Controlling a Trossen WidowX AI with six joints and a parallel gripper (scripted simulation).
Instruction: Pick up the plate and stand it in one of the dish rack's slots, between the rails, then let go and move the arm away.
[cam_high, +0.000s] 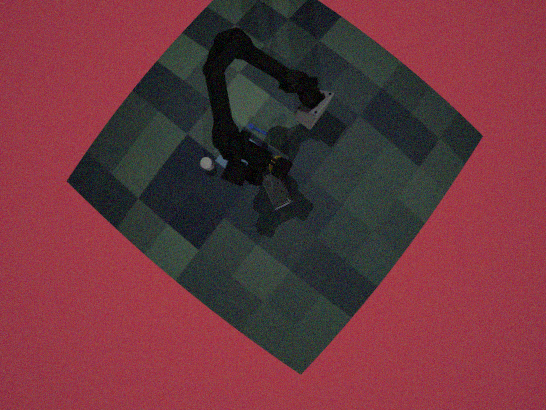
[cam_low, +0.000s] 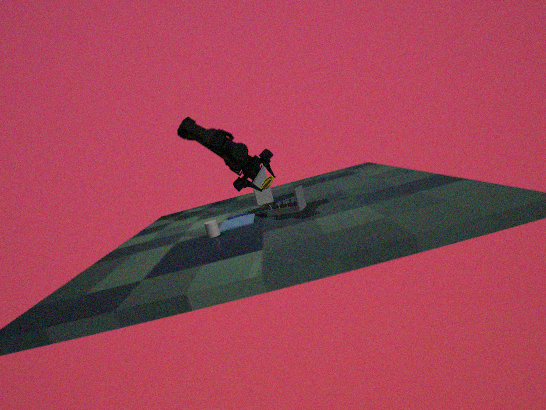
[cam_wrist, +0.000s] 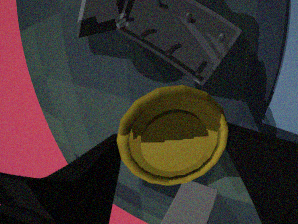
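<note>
My gripper tip is 8 cm above the grey dish rack, 6 cm short of it and 5 cm to the right of it. Also, from my gripper tip: pale blue mat 14 cm to the right, 10 cm below, 7 cm ahead; yellow plate 1 cm above; white cup 20 cm to the right, 18 cm ahead, 8 cm below.
</note>
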